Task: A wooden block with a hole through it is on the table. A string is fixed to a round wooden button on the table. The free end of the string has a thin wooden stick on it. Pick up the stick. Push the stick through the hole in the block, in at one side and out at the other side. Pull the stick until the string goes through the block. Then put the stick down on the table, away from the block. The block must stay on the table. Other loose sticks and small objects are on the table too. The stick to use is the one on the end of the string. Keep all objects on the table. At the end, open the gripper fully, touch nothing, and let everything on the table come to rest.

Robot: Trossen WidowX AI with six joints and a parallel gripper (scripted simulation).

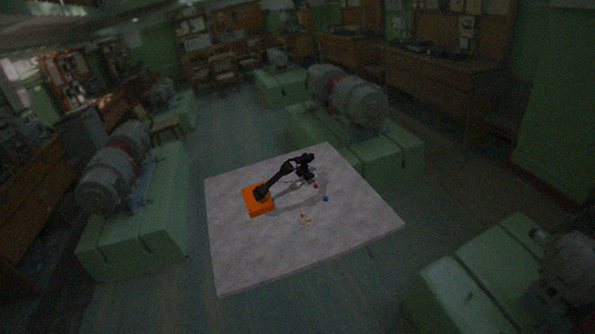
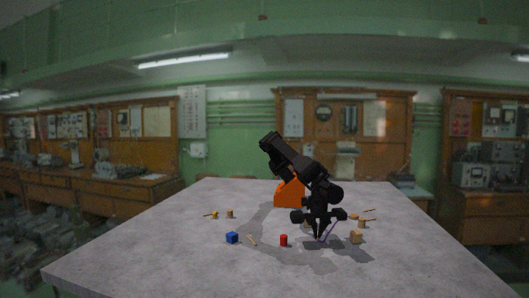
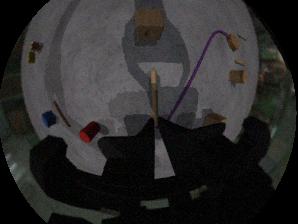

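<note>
My gripper tip is now 20 mm short of the red cylinder, 120 mm to the left of it and 10 mm below it. Also, from my gripper tip: blue cube 290 mm to the right; then thin wooden stick 20 mm behind; then round wooden button 190 mm behind, 190 mm to the left.
</note>
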